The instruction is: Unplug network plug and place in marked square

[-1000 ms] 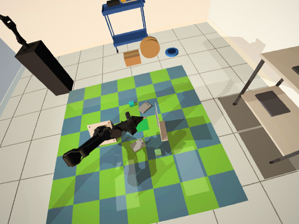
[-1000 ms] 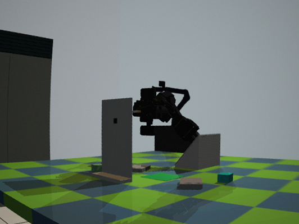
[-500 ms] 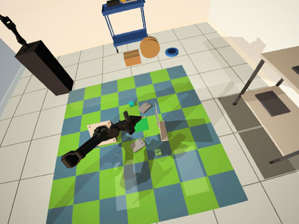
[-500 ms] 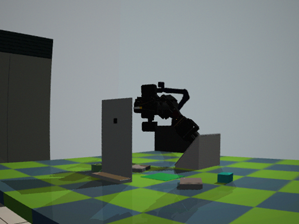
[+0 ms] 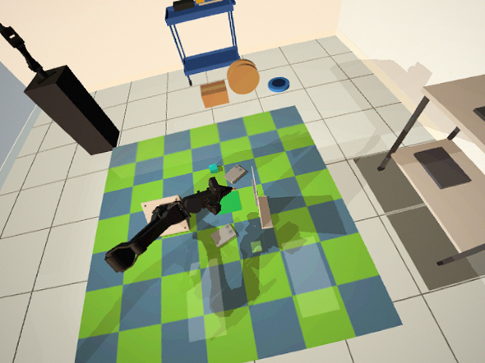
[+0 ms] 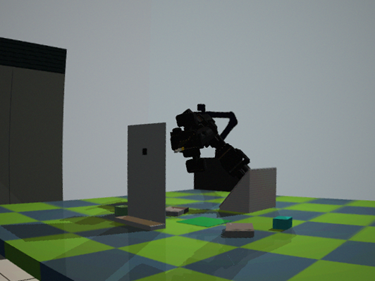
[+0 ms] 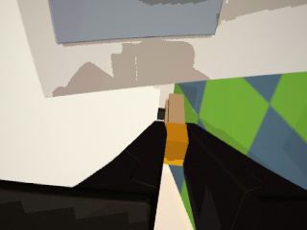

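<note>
My gripper tip is now 21 cm above the marked square, 6 cm to the right of it and 5 cm past it. From my gripper tip the other things lie so: orange network plug (1 cm ahead); small green cube (20 cm to the right, 20 cm below, 5 cm ahead); grey upright panel (11 cm ahead, 8 cm below, 4 cm to the right).
</note>
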